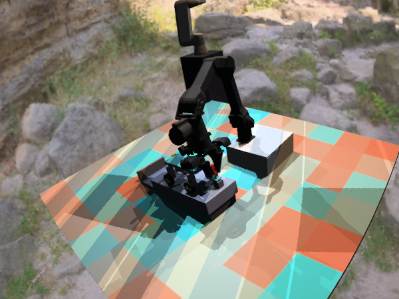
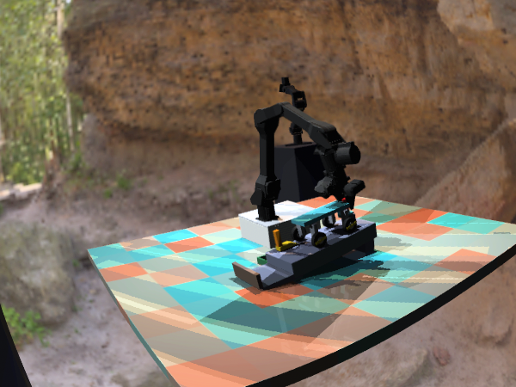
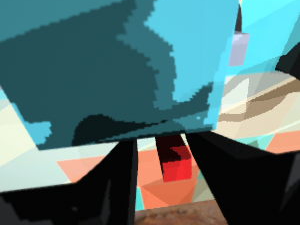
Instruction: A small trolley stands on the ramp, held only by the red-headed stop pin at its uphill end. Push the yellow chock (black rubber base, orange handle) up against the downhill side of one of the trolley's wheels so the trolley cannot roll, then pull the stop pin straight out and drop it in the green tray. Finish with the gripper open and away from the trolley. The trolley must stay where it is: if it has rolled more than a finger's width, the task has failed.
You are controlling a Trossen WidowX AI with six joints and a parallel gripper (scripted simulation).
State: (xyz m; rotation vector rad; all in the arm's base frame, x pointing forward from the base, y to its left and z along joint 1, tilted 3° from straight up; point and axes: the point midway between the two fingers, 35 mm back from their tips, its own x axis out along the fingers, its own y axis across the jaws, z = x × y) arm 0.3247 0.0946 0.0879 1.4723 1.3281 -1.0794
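Right now the red-headed stop pin is right at my gripper tip. Also, from my gripper tip: trolley (120 mm to the right, 20 mm below, 10 mm ahead); yellow chock (230 mm to the right, 50 mm below, 40 mm behind); ramp (120 mm to the right, 90 mm below, 10 mm ahead).
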